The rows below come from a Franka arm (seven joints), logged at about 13 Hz.
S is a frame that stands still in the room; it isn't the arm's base.
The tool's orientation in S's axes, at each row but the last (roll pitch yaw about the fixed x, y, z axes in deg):
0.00, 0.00, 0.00
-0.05, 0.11, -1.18
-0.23, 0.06, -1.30
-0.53, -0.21, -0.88
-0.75, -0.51, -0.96
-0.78, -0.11, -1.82
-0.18, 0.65, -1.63
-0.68, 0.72, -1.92
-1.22, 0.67, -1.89
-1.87, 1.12, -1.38
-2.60, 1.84, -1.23
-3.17, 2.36, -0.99
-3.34, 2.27, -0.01
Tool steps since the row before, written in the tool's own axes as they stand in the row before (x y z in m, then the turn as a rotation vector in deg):
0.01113, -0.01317, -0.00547, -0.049, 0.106, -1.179
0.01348, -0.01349, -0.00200, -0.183, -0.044, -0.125
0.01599, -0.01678, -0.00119, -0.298, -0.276, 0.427
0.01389, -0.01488, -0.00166, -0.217, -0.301, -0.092
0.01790, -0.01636, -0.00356, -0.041, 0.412, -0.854
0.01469, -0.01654, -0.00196, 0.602, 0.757, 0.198
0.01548, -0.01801, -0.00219, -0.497, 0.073, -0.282
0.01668, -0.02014, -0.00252, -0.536, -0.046, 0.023
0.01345, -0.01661, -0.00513, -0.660, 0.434, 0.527
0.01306, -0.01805, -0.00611, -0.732, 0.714, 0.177
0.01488, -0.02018, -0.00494, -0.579, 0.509, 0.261
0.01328, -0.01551, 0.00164, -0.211, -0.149, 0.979
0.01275, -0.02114, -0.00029, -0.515, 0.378, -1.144
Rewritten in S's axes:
0.01113, -0.01317, -0.00547, -0.049, 0.106, -1.179
0.01320, -0.01377, -0.00201, -0.184, -0.040, -0.125
0.01560, -0.01714, -0.00114, -0.304, -0.267, 0.428
0.01367, -0.01511, -0.00147, -0.221, -0.298, -0.090
0.01765, -0.01670, -0.00319, -0.027, 0.401, -0.860
0.01416, -0.01702, -0.00171, 0.625, 0.740, 0.189
0.01494, -0.01845, -0.00231, -0.498, 0.086, -0.277
0.01596, -0.02072, -0.00249, -0.537, -0.028, 0.030
0.01283, -0.01715, -0.00493, -0.639, 0.466, 0.525
0.01251, -0.01855, -0.00577, -0.711, 0.737, 0.168
0.01430, -0.02070, -0.00450, -0.560, 0.532, 0.256
0.01310, -0.01562, 0.00195, -0.172, -0.092, 0.994
0.01277, -0.02112, 0.00044, -0.561, 0.311, -1.143

